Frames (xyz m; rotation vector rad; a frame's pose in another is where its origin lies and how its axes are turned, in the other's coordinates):
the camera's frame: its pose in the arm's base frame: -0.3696 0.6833 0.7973 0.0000 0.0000 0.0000
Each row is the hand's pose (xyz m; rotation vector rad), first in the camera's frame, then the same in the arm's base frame.
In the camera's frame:
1: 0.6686 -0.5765 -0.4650 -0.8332 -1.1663 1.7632
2: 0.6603 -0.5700 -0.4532 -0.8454 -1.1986 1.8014
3: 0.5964 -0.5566 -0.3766 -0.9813 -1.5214 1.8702
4: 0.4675 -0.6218 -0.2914 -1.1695 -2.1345 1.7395
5: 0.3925 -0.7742 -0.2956 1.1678 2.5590 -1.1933
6: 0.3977 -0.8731 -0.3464 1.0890 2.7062 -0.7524
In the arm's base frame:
1: 0.2990 0.1068 0.3323 -0.8332 -1.1663 1.7632
2: 0.2907 0.1133 0.3441 -0.8454 -1.1986 1.8014
3: 0.2268 0.1267 0.4207 -0.9813 -1.5214 1.8702
4: 0.0979 0.0615 0.5059 -1.1695 -2.1345 1.7395
5: 0.0229 -0.0909 0.5017 1.1678 2.5590 -1.1933
6: 0.0281 -0.1898 0.4509 1.0890 2.7062 -0.7524

